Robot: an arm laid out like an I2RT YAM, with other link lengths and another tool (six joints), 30 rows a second.
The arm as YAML. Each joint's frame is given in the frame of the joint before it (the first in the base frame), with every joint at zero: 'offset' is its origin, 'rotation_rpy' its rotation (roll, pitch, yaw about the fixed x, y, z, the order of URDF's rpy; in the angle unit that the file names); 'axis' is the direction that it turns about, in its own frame. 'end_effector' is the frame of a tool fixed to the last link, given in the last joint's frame.
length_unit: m
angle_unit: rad
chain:
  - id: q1
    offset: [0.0, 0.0, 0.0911]
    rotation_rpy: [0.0, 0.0, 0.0]
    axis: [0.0, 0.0, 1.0]
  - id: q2
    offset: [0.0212, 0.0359, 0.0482]
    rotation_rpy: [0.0, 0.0, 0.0]
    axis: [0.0, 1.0, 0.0]
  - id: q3
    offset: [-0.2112, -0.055, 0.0]
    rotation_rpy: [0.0, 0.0, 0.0]
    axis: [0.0, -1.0, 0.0]
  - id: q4
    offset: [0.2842, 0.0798, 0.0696]
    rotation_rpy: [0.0, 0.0, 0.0]
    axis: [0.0, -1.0, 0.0]
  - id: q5
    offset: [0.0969, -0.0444, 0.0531]
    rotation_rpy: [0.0, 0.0, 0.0]
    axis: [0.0, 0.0, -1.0]
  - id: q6
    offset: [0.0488, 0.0, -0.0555]
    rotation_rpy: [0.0, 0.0, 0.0]
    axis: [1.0, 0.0, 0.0]
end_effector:
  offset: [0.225, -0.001, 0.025]
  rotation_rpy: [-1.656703, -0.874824, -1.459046]
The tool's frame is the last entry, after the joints.
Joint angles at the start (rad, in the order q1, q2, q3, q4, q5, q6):
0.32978, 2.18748, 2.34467, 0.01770, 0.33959, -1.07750
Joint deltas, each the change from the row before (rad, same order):
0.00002, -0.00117, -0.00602, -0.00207, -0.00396, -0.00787
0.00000, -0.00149, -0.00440, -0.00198, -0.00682, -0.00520
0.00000, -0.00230, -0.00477, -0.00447, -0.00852, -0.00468
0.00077, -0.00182, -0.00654, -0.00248, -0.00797, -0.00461
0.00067, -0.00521, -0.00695, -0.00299, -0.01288, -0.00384
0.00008, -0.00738, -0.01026, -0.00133, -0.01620, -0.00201
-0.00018, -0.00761, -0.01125, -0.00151, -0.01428, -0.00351
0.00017, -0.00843, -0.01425, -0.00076, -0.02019, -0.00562
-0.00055, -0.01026, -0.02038, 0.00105, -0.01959, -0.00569
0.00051, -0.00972, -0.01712, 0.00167, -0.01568, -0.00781
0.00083, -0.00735, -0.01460, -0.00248, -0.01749, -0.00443
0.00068, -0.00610, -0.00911, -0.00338, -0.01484, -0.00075
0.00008, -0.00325, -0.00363, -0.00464, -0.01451, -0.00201
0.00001, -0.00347, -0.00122, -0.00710, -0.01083, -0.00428
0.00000, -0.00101, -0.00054, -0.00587, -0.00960, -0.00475
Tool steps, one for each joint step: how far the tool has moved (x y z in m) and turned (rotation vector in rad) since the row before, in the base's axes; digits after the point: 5 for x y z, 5 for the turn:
0.00074, 0.00148, -0.00374, -0.01065, 0.00643, 0.00266
0.00025, 0.00207, -0.00238, -0.00778, 0.00430, 0.00592
0.00014, 0.00250, -0.00288, -0.00816, 0.00612, 0.00771
0.00028, 0.00303, -0.00366, -0.00804, 0.00637, 0.00798
-0.00090, 0.00393, -0.00151, -0.00712, 0.00378, 0.01288
-0.00123, 0.00427, -0.00133, -0.00553, 0.00316, 0.01584
-0.00109, 0.00359, -0.00192, -0.00700, 0.00405, 0.01350
-0.00134, 0.00552, -0.00298, -0.01021, 0.00497, 0.01947
-0.00105, 0.00488, -0.00491, -0.01086, 0.00728, 0.01821
-0.00157, 0.00448, -0.00312, -0.01130, 0.00399, 0.01520
-0.00130, 0.00533, -0.00477, -0.00933, 0.00803, 0.01775
-0.00155, 0.00432, -0.00247, -0.00423, 0.00545, 0.01537
-0.00128, 0.00385, -0.00160, -0.00492, 0.00398, 0.01434
-0.00136, 0.00273, -0.00086, -0.00670, 0.00354, 0.01042
-0.00070, 0.00260, -0.00184, -0.00719, 0.00398, 0.00917

